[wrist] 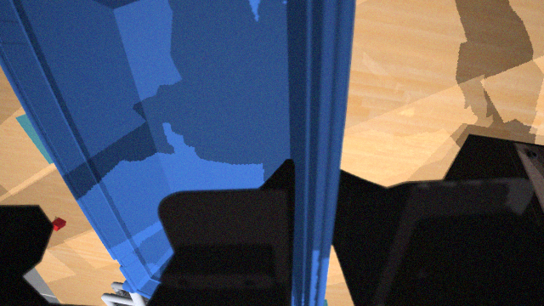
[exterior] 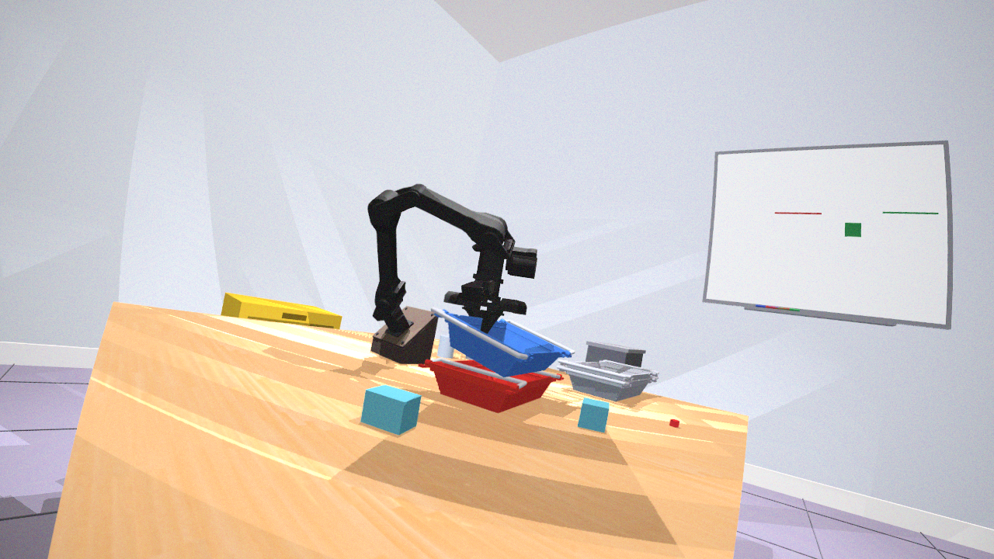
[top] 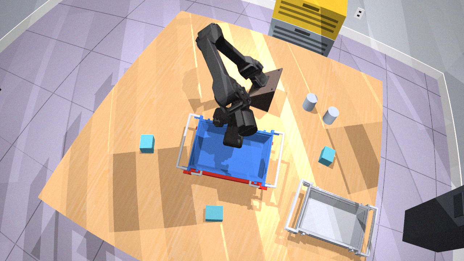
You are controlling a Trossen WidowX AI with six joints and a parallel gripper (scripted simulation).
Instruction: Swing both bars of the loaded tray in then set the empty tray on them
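My gripper tip is 80 mm short of the blue tray, 20 mm to the right of it and 20 mm below it.
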